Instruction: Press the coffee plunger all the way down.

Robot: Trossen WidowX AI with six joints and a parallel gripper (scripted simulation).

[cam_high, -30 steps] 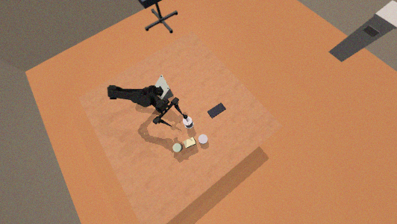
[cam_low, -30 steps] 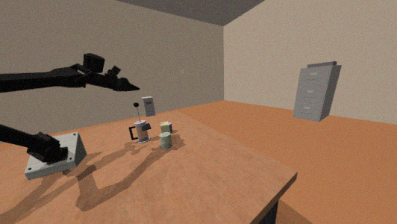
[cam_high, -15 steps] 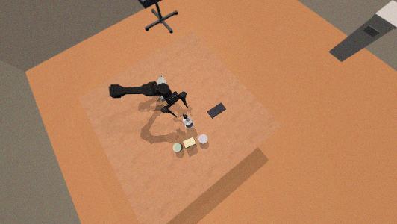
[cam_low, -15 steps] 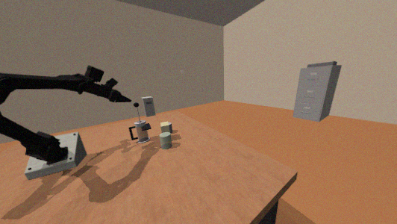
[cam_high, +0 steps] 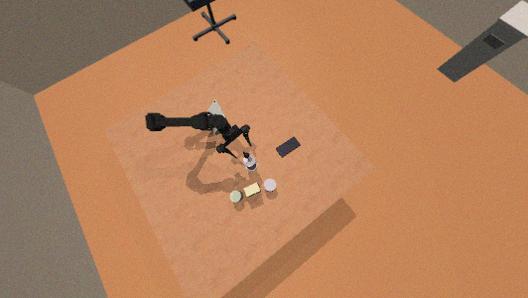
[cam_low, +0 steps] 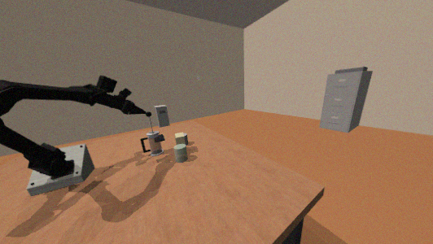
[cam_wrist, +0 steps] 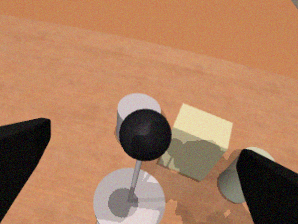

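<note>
Now: gripper tip 14 cm above the coffee press. The rest, counted from my gripper tip: yellow block (21 cm below, 15 cm ahead, 7 cm to the right).
</note>
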